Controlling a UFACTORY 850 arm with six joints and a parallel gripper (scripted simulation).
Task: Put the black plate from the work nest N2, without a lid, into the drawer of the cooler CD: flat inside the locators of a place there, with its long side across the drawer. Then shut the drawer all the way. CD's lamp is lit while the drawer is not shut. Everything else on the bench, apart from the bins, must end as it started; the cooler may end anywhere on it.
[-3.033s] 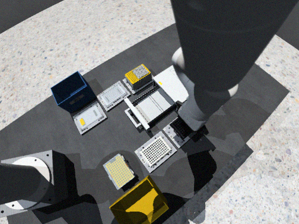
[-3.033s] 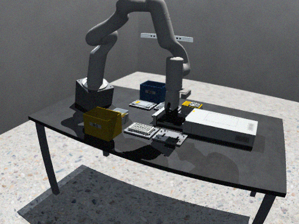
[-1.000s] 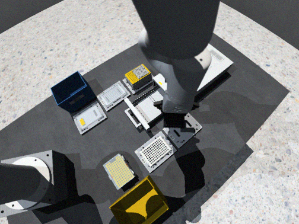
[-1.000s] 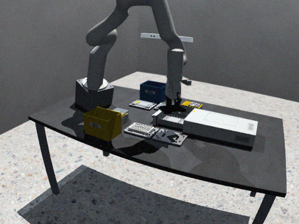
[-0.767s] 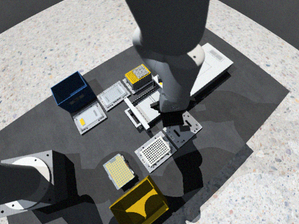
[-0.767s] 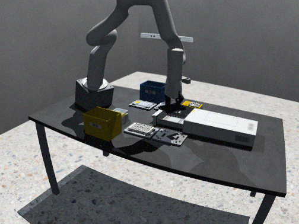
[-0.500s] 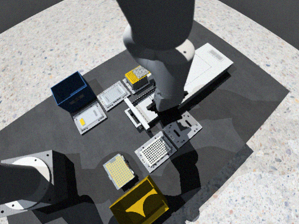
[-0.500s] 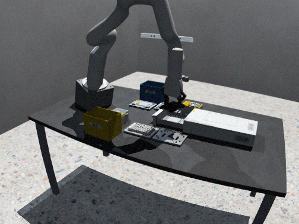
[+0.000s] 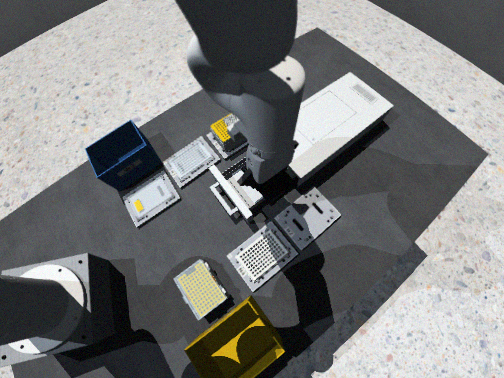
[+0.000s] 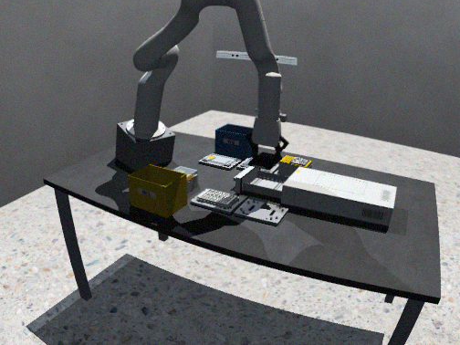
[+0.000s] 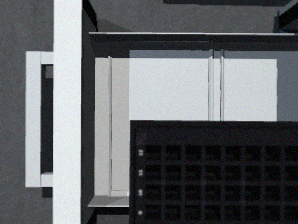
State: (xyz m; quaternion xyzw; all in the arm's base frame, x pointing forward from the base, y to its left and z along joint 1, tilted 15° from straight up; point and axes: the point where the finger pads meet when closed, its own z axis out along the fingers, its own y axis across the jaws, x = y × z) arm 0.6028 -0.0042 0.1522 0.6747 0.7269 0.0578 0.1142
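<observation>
Right now my hand is 120 mm above the drawer and 60 mm to the right of it. Also, from my hand: white plate (140 mm to the right, 140 mm below, 120 mm behind); black plate (10 mm below); white cooler (150 mm ahead, 120 mm below, 70 mm to the left).
</observation>
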